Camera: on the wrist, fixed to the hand. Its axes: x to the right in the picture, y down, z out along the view.
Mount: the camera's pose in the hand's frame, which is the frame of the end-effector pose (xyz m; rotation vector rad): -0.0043 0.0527 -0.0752 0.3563 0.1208 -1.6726
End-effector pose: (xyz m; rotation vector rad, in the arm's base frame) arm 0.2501 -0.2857 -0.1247 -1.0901 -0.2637 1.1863
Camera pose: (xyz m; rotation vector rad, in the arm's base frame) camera 0.2670 -0.3318 -0.2024 -0.3127 -0.6495 -0.3411
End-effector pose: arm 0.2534 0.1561 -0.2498 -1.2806 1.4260 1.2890
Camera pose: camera 0.2068 0.0807 -0.2254 -1.5923 0.2176 -0.1780
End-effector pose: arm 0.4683 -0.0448 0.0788 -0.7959 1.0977 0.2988
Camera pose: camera 0.3848 -0.0605 0.0437 -1.1420 0.2814 -1.3157
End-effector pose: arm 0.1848 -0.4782 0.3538 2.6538 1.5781 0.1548
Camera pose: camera 0.2204 -0.5078 0.4332 -0.5488 -2.8712 0.0594
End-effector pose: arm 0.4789 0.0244 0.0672 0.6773 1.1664 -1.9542
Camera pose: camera 0.5289 0.0769 0.0107 0.1616 -1.0025 2.1235
